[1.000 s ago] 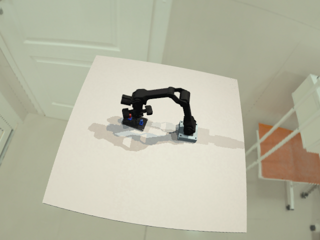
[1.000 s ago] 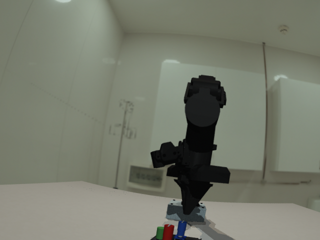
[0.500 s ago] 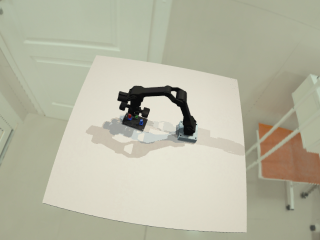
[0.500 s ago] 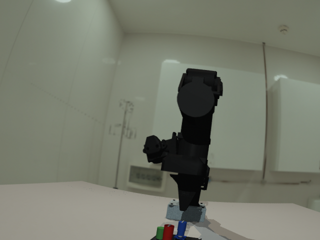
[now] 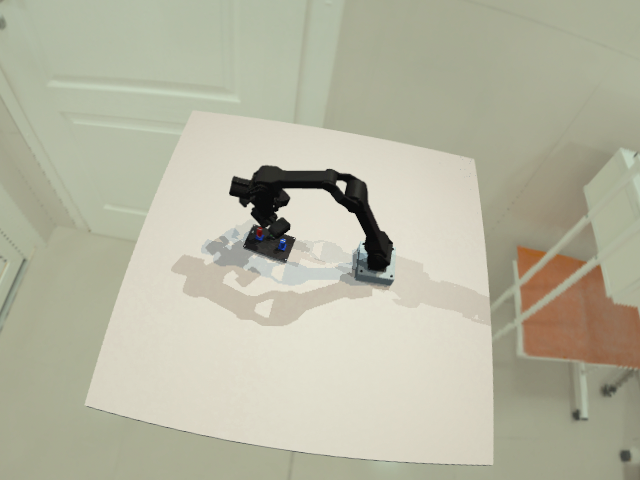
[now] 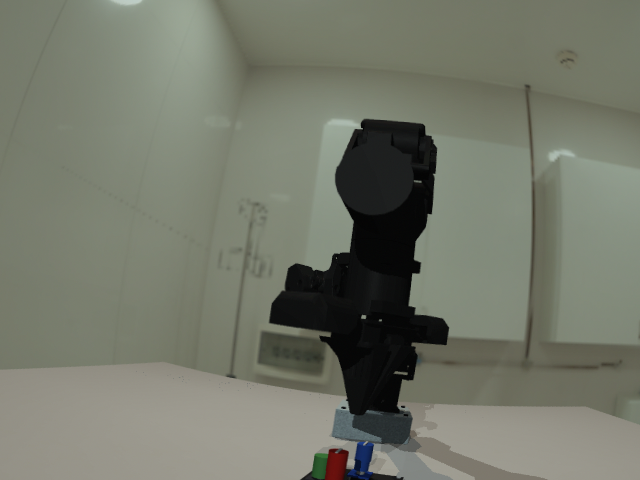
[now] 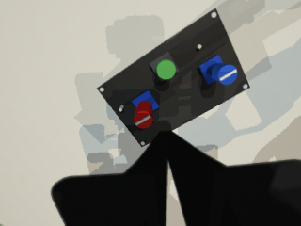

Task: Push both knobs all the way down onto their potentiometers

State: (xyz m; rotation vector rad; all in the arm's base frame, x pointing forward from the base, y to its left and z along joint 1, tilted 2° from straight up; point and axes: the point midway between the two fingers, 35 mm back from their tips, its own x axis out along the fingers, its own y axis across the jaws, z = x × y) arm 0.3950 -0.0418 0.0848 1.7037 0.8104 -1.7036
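Right now the red knob is 2 cm ahead of my gripper tip, 1 cm to the right of it and 5 cm below it. From my gripper tip the other things lie so: blue knob 7 cm behind, 1 cm to the left, 6 cm below.
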